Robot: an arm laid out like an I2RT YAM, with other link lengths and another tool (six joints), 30 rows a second.
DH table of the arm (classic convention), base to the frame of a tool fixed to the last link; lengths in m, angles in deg. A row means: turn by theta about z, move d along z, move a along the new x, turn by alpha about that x. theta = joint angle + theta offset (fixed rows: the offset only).
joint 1: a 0.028, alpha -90, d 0.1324, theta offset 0
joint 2: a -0.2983, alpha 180, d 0, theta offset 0
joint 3: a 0.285, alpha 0, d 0, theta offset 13.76
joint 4: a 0.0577, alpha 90, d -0.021, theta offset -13.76
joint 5: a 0, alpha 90, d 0.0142, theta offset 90
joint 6: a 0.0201, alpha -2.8, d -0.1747, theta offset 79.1
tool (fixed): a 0, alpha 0, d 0.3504, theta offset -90
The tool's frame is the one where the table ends.
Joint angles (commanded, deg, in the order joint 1, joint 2, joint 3, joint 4, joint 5, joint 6), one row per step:
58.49, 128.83, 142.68, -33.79, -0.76, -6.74
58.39, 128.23, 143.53, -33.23, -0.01, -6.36
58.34, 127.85, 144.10, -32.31, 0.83, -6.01
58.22, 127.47, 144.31, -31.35, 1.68, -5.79
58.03, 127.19, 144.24, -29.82, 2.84, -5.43
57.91, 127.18, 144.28, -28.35, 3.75, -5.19
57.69, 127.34, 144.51, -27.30, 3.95, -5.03
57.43, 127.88, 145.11, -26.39, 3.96, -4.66
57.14, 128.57, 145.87, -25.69, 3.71, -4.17
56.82, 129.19, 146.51, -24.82, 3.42, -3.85
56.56, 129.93, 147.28, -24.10, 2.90, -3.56
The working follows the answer.
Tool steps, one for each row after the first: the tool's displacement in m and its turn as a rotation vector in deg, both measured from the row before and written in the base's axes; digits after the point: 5 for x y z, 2 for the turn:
0.00192, -0.00319, 0.01560, 1.77, -0.95, -0.93
0.00241, -0.00182, 0.01226, 1.64, -0.91, -0.96
0.00322, -0.00224, 0.00957, 1.32, -0.83, -1.00
0.00546, -0.00188, 0.00844, 1.53, -0.86, -1.40
0.00463, -0.00032, 0.00613, 1.32, -0.78, -1.06
0.00380, 0.00015, 0.00417, 1.02, -0.50, -0.45
0.00436, 0.00136, 0.00239, 1.03, -0.23, -0.33
0.00412, 0.00182, 0.00119, 0.96, 0.00, -0.12
0.00436, 0.00156, 0.00163, 0.96, -0.20, -0.08
0.00330, 0.00246, 0.00070, 0.83, -0.13, 0.22

Tool pose at each row, in the base's axes (x y z in m, rotation vector in deg; rounded; the steps above come from the unrounded poses):
0.32331, 0.59156, 0.38123, -112.16, 11.27, -29.29
0.32522, 0.58837, 0.39683, -110.15, 11.97, -30.48
0.32763, 0.58654, 0.40909, -108.27, 12.69, -31.65
0.33085, 0.58430, 0.41865, -106.71, 13.41, -32.82
0.33631, 0.58242, 0.42709, -104.91, 14.54, -34.24
0.34094, 0.58210, 0.43322, -103.34, 15.34, -35.37
0.34475, 0.58225, 0.43738, -102.16, 15.68, -35.89
0.34911, 0.58360, 0.43978, -101.08, 16.10, -36.08
0.35323, 0.58543, 0.44097, -100.16, 16.47, -35.93
0.35758, 0.58699, 0.44260, -99.17, 16.66, -35.92
0.36089, 0.58944, 0.44330, -98.33, 16.60, -35.67

